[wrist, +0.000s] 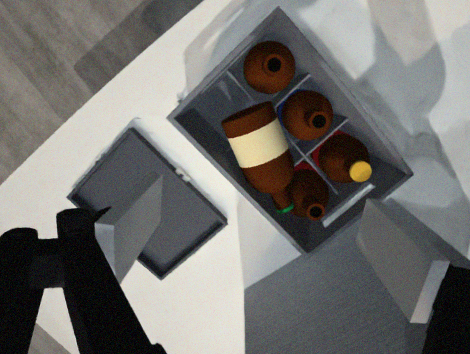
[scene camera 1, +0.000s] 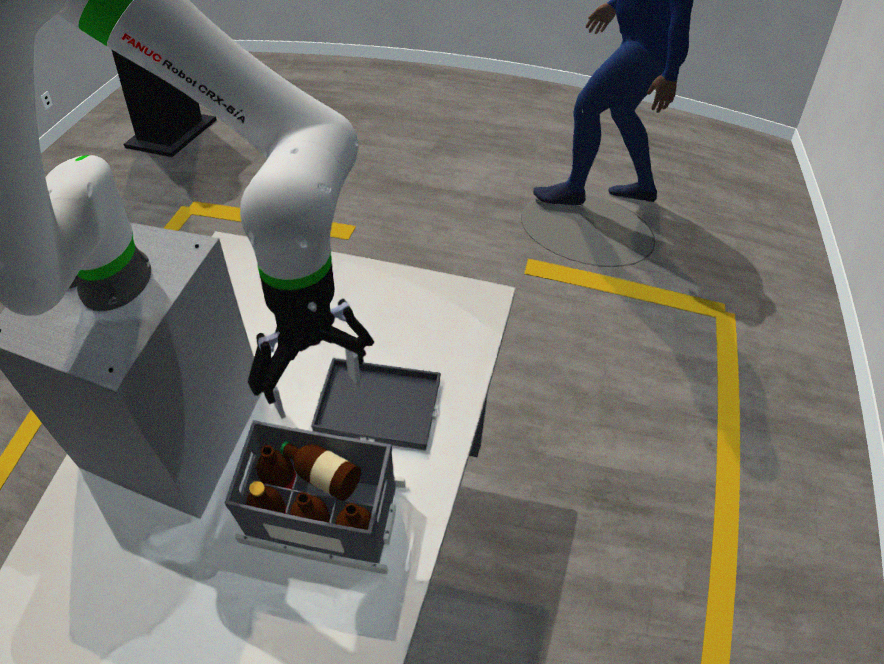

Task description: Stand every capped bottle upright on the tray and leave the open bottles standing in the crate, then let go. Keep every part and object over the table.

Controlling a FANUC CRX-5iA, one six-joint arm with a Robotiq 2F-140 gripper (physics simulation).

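Places are measured from the arm's base along level axes (x ahead, y left, z up), in metres.
Pixels of known places: gripper, fingertip midpoint: (wrist: 262,210) (scene camera 1: 317,394); arm's base at its link origin: (scene camera 1: 115,280).
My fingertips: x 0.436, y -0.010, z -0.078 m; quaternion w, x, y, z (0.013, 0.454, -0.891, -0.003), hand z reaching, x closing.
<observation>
For each thing: its top centre in the pictures, then the offset to it from my fingertips. "spot": a spot on its surface instead. Level surfaces: height alone.
- green-capped brown bottle at its top centre: (wrist: 268,170) (scene camera 1: 313,455) dx -0.043, dy -0.003, dz -0.214 m
- crate at its top centre: (wrist: 295,146) (scene camera 1: 307,474) dx -0.031, dy -0.047, dz -0.207 m
- open bottle at its top centre: (wrist: 315,212) (scene camera 1: 267,450) dx -0.130, dy -0.031, dz -0.220 m
- yellow-capped bottle at its top centre: (wrist: 361,172) (scene camera 1: 256,488) dx -0.108, dy -0.110, dz -0.220 m
- grey tray at a spot on its surface: (wrist: 115,170) spot: dx +0.052, dy +0.260, dz -0.378 m
- white table at its surface level: dz -0.383 m
The green-capped brown bottle (scene camera 1: 328,471) (wrist: 260,145) lies tilted on its side across the crate (scene camera 1: 360,547) (wrist: 345,90), its cap by the neck of an open bottle (scene camera 1: 273,466) (wrist: 310,191). The yellow-capped bottle (scene camera 1: 264,496) (wrist: 344,156) stands upright in a corner compartment. Two more open bottles stand in the same row: a middle one (scene camera 1: 308,507) (wrist: 306,114) and an end one (scene camera 1: 353,516) (wrist: 270,67). The grey tray (scene camera 1: 400,407) (wrist: 115,170) is bare. My gripper (scene camera 1: 316,392) (wrist: 262,210) is wide open and empty, above and behind the crate.
The white table (scene camera 1: 443,300) (wrist: 195,315) ends in an edge beyond the tray and crate. The grey robot pedestal (scene camera 1: 192,400) (wrist: 300,305) stands close to the crate's left side in the scene view. A person in blue (scene camera 1: 618,85) stands on the floor away from the table.
</observation>
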